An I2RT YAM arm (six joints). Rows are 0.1 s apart.
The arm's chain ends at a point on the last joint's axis. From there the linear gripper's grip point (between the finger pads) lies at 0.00 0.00 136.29 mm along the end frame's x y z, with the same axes.
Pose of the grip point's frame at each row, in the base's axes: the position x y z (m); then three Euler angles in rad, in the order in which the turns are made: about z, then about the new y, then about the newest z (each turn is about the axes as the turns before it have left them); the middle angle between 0 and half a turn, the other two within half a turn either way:
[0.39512 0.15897 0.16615 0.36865 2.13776 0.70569]
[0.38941 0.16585 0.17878 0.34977 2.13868 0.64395]
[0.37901 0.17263 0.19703 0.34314 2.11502 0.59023]
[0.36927 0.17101 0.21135 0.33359 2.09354 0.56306]
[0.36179 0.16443 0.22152 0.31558 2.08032 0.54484]
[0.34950 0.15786 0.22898 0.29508 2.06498 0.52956]
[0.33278 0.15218 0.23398 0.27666 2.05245 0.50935]
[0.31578 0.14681 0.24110 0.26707 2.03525 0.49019]
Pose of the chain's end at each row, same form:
[0.28788 0.11754 0.23935 0.36865 2.13776 0.70569]
[0.28147 0.12648 0.25208 0.34977 2.13868 0.64395]
[0.26921 0.13340 0.26759 0.34314 2.11502 0.59023]
[0.25769 0.13234 0.27939 0.33359 2.09354 0.56306]
[0.24869 0.12750 0.28800 0.31558 2.08032 0.54484]
[0.23470 0.12297 0.29362 0.29508 2.06498 0.52956]
[0.21659 0.11919 0.29712 0.27666 2.05245 0.50935]
[0.19825 0.11465 0.30215 0.26707 2.03525 0.49019]

